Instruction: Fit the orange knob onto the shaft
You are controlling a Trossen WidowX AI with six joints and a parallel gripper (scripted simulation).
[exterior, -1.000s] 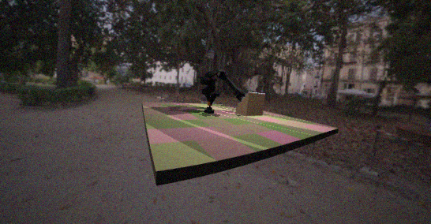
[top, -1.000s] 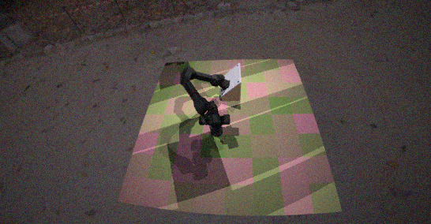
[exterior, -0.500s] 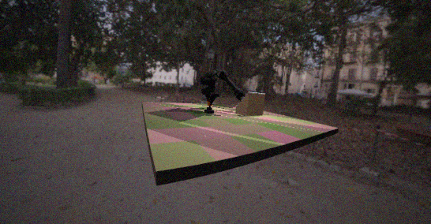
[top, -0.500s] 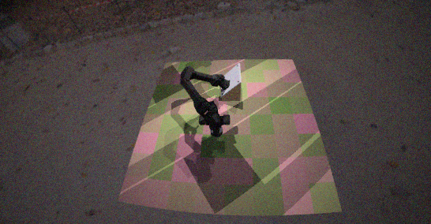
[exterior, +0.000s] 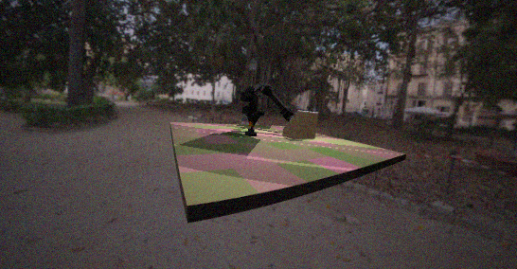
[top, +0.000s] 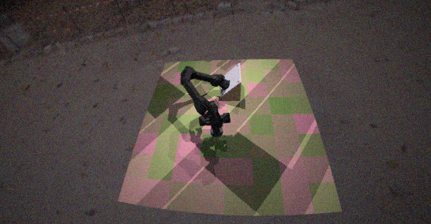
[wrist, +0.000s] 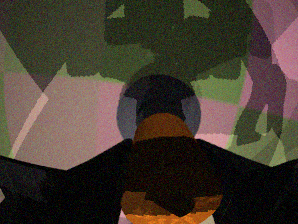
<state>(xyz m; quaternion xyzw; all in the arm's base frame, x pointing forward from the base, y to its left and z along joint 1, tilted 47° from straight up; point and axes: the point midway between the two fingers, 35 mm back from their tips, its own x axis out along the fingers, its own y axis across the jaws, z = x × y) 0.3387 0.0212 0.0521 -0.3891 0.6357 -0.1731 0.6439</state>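
The orange knob is 20 mm above my gripper tip. From my gripper tip the other things lie so: round dark pedestal: 40 mm below.
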